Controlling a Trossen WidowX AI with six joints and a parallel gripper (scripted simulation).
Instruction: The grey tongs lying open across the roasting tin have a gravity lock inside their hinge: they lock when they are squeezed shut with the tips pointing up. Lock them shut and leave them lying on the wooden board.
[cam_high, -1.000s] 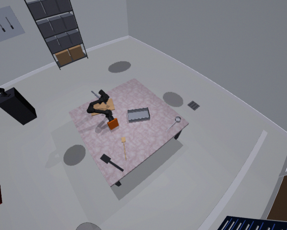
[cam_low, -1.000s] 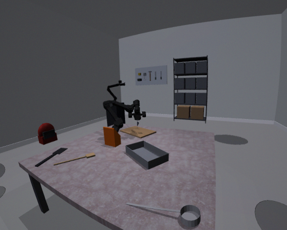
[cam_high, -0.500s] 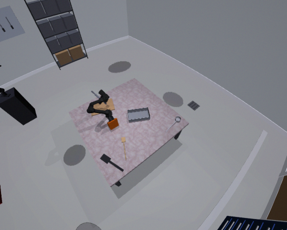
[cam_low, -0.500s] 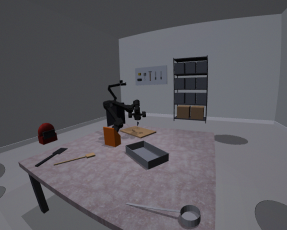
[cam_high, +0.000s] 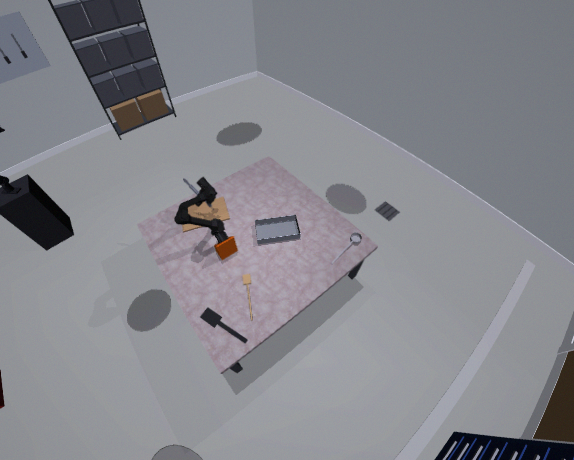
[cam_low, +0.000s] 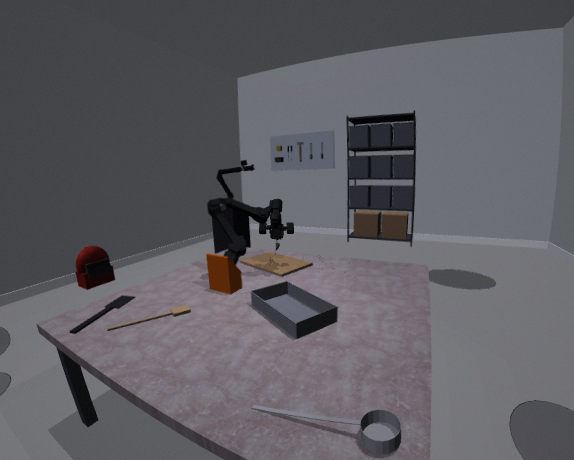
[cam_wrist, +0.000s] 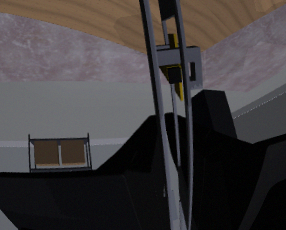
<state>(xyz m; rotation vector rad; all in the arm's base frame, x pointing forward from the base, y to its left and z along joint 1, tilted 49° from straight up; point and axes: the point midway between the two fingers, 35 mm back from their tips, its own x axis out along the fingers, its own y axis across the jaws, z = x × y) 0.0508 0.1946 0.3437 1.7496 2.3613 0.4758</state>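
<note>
The wooden board is 150 mm below my gripper tip, 20 mm to the right of it and 10 mm behind it. Round my gripper tip: grey roasting tin (520 mm to the right, 330 mm ahead, 130 mm below); black spatula (830 mm to the right, 350 mm behind, 160 mm below).
</note>
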